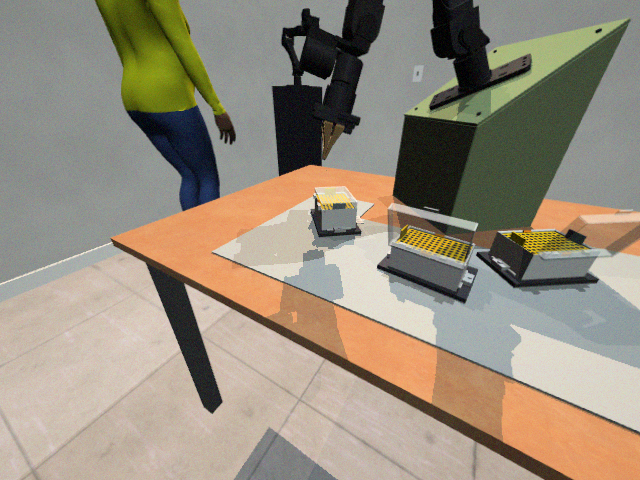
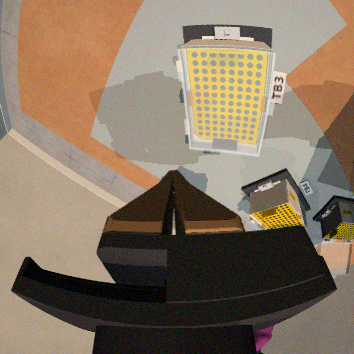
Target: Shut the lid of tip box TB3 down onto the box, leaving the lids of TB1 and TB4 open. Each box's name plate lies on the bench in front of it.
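Frame: origin at the arm's base, x ahead, y left, z up, level; millimetres.
Seen in the pictures: gripper, between the fingertips: [image 1: 323, 159] [image 2: 173, 177]; arm's base, origin of its link: [image 1: 475, 86].
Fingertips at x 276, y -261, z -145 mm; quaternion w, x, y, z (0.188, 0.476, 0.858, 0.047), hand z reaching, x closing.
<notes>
Pixels of each thing's top centre, then the offset from my fingertips to it. Level surfaces: height alone.
- Tip box TB3, centre of its top: [image 2: 237, 108] [image 1: 339, 193] 34 mm back, 27 mm left, 87 mm down
- Tip box TB4, centre of its top: [image 1: 436, 237] [image 2: 285, 222] 68 mm ahead, 271 mm left, 98 mm down
- rightmost box, centre of its top: [image 1: 540, 235] [image 2: 351, 231] 39 mm back, 438 mm left, 98 mm down
- grey mat, height of its surface: 164 mm down
- orange bench, height of its surface: 167 mm down
Tip box TB3 [image 1: 336, 219] [image 2: 227, 95] has its clear lid lying over the yellow tip rack; whether it is fully seated is hard to tell. Its name plate [image 2: 279, 87] reads TB3. Tip box TB4 [image 1: 430, 263] [image 2: 274, 200] has its clear lid [image 1: 423, 219] standing upright. The rightmost box [image 1: 560, 266] [image 2: 340, 220], apparently TB1, has its lid [image 1: 602, 227] [image 2: 336, 256] tilted back open; its plate is not readable. My gripper [image 1: 324, 156] [image 2: 173, 177] is shut and empty, in the air above and apart from TB3.
The boxes stand on a grey mat [image 1: 268, 248] on the orange bench [image 1: 175, 227]. The green pedestal [image 1: 506, 155] bearing the arm rises behind TB4 and the rightmost box. A black stand [image 1: 298, 129] and a person in a yellow top [image 1: 155, 67] are beyond the bench.
</notes>
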